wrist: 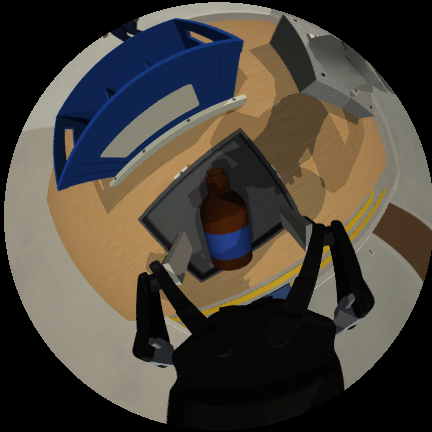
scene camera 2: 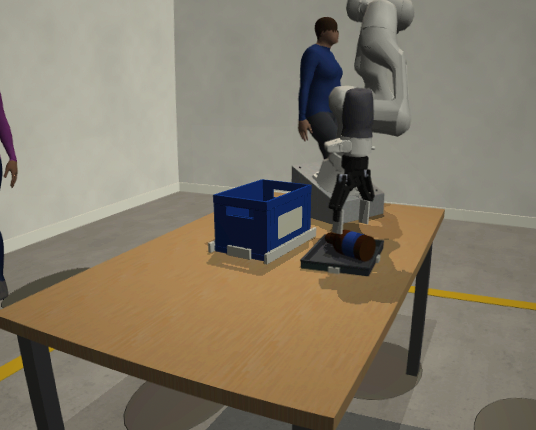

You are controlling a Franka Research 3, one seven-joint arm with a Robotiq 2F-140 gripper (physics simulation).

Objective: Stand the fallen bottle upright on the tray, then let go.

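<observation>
A brown bottle with a blue band (scene camera 2: 353,243) (wrist: 228,243) lies on its side on the dark tray (scene camera 2: 334,270) (wrist: 165,202). In the wrist view its neck points up in the picture, and its base reaches the tray's near edge. My gripper (scene camera 2: 352,222) (wrist: 233,227) is open, with its fingers wide apart and pointing down. It is low over the tray, and in the wrist view the bottle's body shows between the two pads. In the scene view one finger stands close behind the bottle's neck; whether they touch is hard to tell.
A blue crate (scene camera 2: 241,227) (wrist: 215,75) stands beside the tray on the wooden table (scene camera 2: 200,325) (wrist: 80,200), with pale rails (scene camera 2: 291,246) (wrist: 187,121) along its base. The robot's grey base (scene camera 2: 320,200) (wrist: 295,60) is behind the tray. A person in blue (scene camera 2: 320,80) stands beyond the table.
</observation>
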